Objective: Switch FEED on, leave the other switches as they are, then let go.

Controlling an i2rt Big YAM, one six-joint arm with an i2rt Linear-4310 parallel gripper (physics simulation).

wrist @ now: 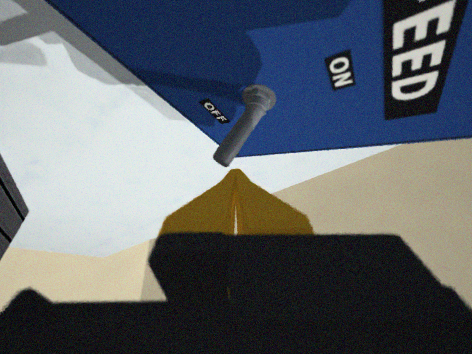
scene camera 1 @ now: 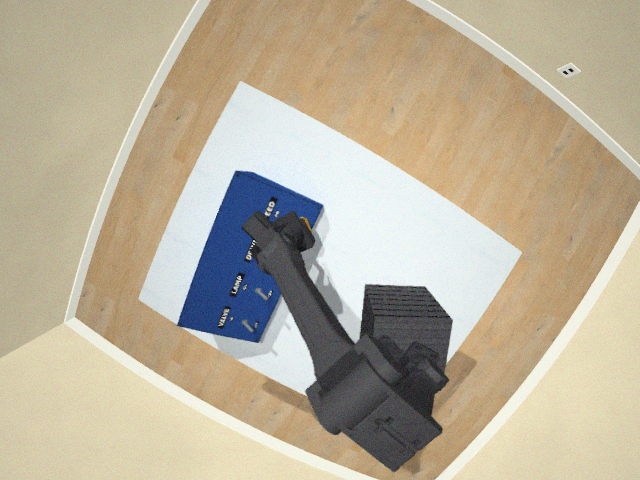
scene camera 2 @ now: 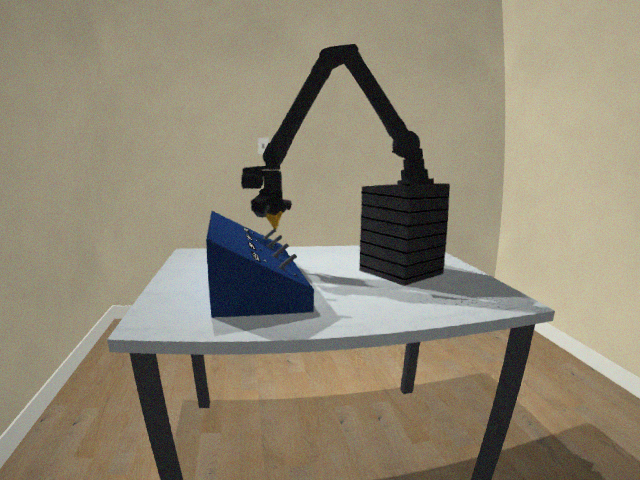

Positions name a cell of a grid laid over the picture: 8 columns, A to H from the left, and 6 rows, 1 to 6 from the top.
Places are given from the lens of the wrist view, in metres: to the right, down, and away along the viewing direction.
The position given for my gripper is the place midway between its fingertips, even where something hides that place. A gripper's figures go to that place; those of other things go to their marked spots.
my gripper (wrist: D3): 0.00, 0.00, 0.13
feed lever (wrist: D3): 0.00, -0.02, 0.11
